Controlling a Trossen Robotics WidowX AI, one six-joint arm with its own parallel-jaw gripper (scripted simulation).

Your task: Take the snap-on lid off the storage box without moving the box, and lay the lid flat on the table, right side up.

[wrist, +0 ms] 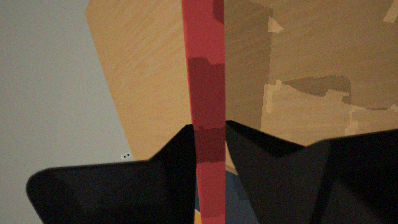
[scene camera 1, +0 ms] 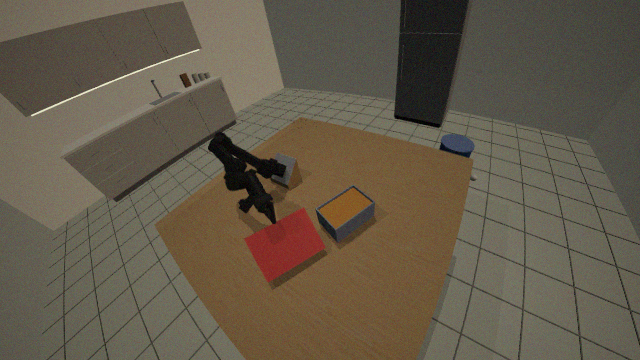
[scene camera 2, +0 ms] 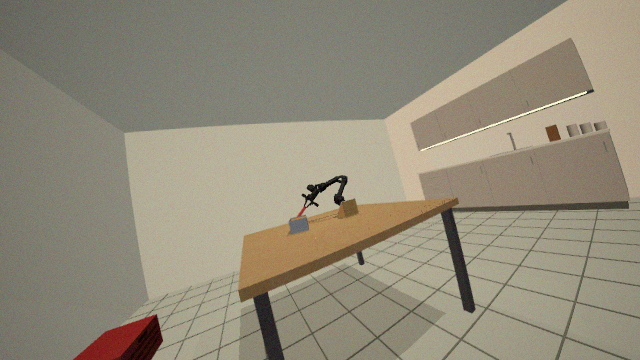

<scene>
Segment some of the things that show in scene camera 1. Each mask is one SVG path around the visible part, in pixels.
My gripper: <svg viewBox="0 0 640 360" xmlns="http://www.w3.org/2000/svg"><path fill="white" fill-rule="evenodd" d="M249 187L246 190L249 196L239 201L239 209L247 213L254 204L260 213L264 213L275 224L276 216L274 203L271 203L273 200L271 194L266 193L260 182Z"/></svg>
A lid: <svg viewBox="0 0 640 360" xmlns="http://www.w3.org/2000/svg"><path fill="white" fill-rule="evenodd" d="M304 207L278 220L275 224L271 224L265 229L261 229L245 238L268 283L326 248Z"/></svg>
</scene>
